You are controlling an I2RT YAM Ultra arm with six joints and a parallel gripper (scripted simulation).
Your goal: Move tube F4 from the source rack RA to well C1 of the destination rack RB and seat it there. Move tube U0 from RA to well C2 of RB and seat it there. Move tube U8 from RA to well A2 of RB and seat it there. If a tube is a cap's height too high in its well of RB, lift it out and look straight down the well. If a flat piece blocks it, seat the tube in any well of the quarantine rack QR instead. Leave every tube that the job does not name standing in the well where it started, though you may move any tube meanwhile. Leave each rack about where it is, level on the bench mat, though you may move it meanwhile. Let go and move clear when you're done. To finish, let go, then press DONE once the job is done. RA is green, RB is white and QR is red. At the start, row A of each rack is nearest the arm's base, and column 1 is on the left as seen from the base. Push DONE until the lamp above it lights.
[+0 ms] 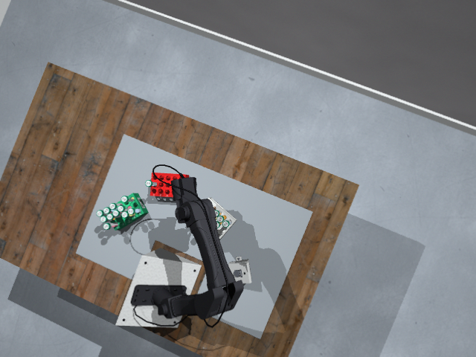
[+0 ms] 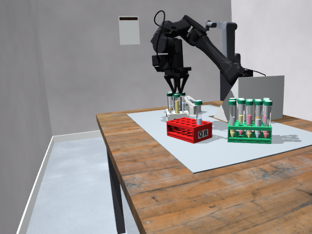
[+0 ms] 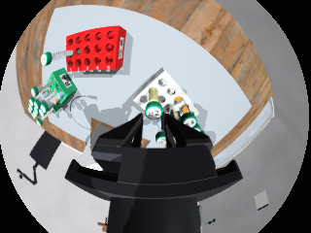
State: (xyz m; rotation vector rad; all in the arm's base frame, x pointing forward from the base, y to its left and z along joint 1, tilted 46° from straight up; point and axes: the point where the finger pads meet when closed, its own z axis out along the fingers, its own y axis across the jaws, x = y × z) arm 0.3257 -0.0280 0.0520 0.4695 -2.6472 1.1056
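Right now my hand is 7 cm above the tube with yellow filling and 1 cm short of it. Round my hand: red rack QR 16 cm to the left, 11 cm below, 4 cm ahead; tube 20 cm to the left, 7 cm below, 4 cm ahead; white rack RB 11 cm below, 4 cm to the right, 2 cm behind.
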